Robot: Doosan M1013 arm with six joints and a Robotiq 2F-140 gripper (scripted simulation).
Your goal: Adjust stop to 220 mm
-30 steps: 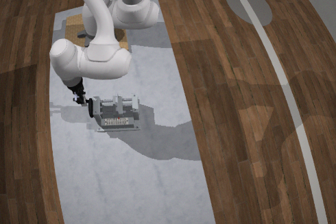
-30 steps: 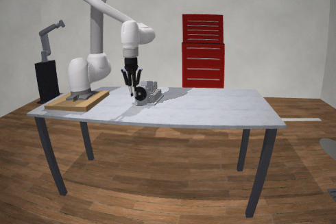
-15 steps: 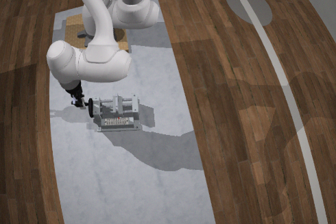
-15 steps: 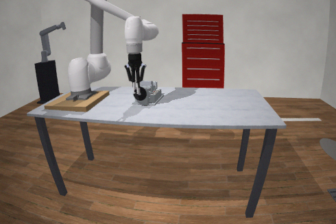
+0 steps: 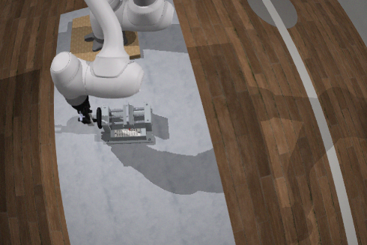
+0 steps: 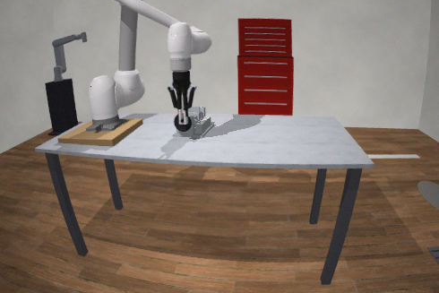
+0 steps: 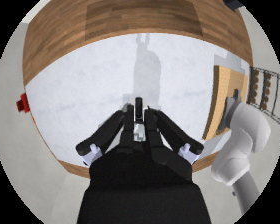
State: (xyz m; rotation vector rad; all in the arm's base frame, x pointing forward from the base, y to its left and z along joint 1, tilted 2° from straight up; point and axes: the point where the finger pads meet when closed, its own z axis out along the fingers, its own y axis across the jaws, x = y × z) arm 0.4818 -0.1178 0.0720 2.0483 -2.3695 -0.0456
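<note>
Right now the black handwheel is 2 cm to the left of my hand and 2 cm below it. Also, from my hand: grey stop fixture 2 cm ahead, 16 cm to the left, 2 cm below.
</note>
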